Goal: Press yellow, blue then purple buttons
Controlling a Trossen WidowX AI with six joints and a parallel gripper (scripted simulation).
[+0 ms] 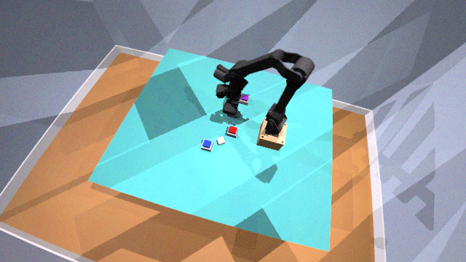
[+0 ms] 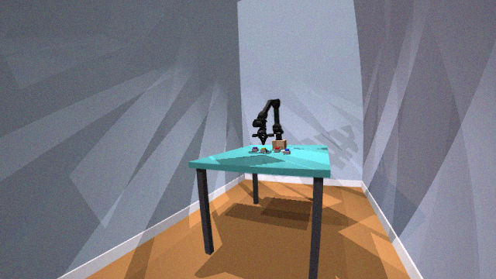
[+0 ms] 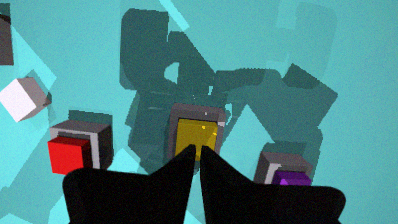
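The yellow button lies 1 cm behind my gripper tip and 3 cm below it. Round my gripper tip: red button (4 cm behind, 11 cm to the left, 3 cm below); then small white block (1 cm behind, 18 cm to the left, 5 cm below); then purple button (4 cm behind, 10 cm to the right, 3 cm below).
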